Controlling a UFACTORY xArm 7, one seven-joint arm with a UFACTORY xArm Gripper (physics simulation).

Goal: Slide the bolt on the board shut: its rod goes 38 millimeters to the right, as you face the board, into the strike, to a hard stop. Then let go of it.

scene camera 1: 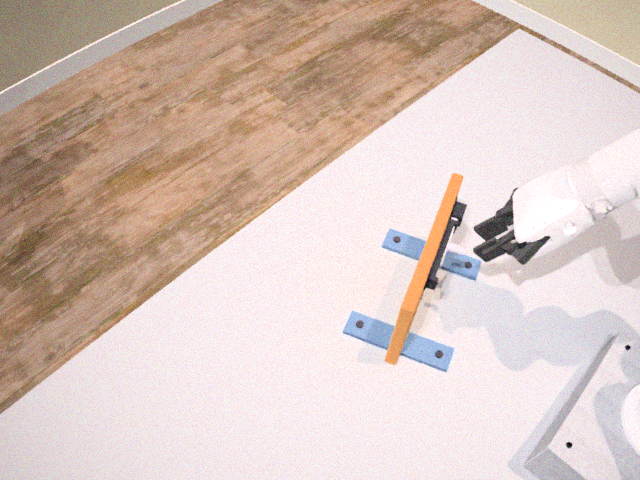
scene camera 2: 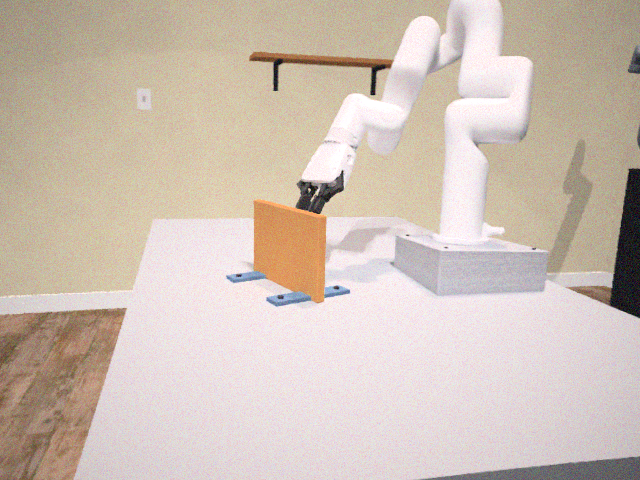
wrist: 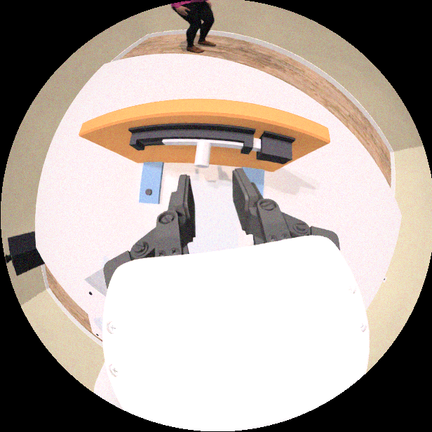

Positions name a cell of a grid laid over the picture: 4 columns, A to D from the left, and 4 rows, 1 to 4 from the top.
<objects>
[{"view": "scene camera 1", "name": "gripper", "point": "C3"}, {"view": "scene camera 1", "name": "bolt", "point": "C2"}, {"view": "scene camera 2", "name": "gripper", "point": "B2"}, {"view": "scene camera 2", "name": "orange board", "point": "B3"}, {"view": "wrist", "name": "gripper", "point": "B2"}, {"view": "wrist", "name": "bolt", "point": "B2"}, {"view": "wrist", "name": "orange board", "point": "B2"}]
</objects>
